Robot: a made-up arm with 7 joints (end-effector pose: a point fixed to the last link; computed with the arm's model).
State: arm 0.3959 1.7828 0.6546 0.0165 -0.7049 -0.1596 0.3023
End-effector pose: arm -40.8 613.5 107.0 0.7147 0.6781 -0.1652 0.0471
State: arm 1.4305 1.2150 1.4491 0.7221 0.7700 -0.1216 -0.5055
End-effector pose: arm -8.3 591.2 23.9 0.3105 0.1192 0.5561 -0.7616
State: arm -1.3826 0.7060 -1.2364 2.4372 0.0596 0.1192 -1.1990
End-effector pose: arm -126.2 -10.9 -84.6 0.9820 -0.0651 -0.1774 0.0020
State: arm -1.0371 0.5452 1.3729 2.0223 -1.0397 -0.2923 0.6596
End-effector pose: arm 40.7 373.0 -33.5 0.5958 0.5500 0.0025 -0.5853
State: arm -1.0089 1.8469 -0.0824 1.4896 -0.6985 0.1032 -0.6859
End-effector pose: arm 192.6 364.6 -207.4 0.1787 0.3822 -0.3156 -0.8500
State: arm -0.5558 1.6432 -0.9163 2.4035 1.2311 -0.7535 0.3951
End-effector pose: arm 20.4 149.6 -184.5 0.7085 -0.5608 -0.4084 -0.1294
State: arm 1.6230 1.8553 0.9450 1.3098 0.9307 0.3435 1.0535
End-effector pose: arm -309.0 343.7 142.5 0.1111 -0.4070 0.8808 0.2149
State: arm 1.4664 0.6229 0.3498 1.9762 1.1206 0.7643 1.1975
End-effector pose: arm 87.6 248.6 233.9 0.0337 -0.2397 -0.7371 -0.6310
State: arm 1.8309 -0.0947 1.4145 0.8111 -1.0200 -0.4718 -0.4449
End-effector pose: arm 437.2 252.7 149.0 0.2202 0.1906 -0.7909 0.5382
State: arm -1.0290 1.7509 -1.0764 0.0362 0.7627 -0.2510 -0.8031
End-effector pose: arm 76.4 618.8 40.4 0.2993 0.7095 0.1120 -0.6281
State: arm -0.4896 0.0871 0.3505 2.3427 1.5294 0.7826 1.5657
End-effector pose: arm 143.0 168.5 -132.3 0.0925 -0.8498 -0.4822 -0.1917
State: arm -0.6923 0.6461 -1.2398 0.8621 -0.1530 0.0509 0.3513
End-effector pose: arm -244.9 195.3 -403.5 0.6904 -0.3200 0.2308 -0.6064
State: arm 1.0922 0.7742 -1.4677 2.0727 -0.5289 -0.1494 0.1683
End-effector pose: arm 237.0 1.7 -94.5 0.0150 0.0823 -0.6171 -0.7824
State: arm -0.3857 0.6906 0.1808 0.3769 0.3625 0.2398 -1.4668
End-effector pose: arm -49.9 435.0 -392.4 0.4818 0.8608 0.1263 0.1046
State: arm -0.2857 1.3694 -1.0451 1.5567 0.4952 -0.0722 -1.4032
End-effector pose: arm 53.6 296.4 -316.2 0.6788 0.5350 -0.4391 -0.2453
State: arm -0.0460 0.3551 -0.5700 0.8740 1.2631 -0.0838 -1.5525
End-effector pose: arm 160.2 136.1 -452.0 0.7507 0.5087 -0.0436 0.4192
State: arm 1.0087 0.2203 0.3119 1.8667 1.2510 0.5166 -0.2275
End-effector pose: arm 260.5 212.2 137.2 0.3120 -0.4285 -0.8391 0.1227
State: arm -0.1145 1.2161 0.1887 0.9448 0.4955 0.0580 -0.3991
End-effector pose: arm 209.5 499.0 -129.0 0.6731 0.5663 -0.4703 0.0710
